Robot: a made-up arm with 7 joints.
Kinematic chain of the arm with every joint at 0, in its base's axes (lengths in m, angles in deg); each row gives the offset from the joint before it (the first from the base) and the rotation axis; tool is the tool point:
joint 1: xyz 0 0 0 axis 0 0.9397 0.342
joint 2: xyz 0 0 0 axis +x
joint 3: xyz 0 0 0 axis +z
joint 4: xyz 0.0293 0 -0.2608 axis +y
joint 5: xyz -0.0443 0 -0.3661 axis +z
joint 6: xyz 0 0 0 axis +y
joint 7: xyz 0 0 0 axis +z
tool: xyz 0 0 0
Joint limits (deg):
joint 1: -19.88..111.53
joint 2: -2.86..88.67
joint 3: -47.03..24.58
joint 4: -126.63..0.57
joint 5: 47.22..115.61
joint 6: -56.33..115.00
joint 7: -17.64..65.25
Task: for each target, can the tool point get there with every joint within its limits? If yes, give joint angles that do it. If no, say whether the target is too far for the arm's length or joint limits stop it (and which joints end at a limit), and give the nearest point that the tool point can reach.
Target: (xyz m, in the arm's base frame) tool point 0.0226 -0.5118 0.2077
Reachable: no: joint limits stop it (at a limit: joint 1, joint 2, joint 3, joint 4) | nearest point 0.2147 -0.2865 0.0095 | short by 0.356 m
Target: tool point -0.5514 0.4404 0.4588
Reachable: no: too far | nearest point -0.4206 0.3365 0.3204 | short by 0.217 m
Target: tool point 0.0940 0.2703 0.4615
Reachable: no: joint limits stop it (at a limit: joint 1, joint 2, joint 3) | nearest point 0.3223 0.2433 0.2714 | short by 0.298 m
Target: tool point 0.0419 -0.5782 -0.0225
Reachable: no: joint limits stop it (at a limit: joint 1, joint 2, joint 3) | nearest point 0.2393 -0.3061 -0.0257 | short by 0.336 m
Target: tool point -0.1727 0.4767 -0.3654
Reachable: yes | joints 37.59 52.34 0.63 -29.68 54.81 -33.33 -9.19
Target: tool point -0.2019 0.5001 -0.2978
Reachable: yes | joints 50.98 57.56 5.90 -38.84 89.21 -42.64 52.06
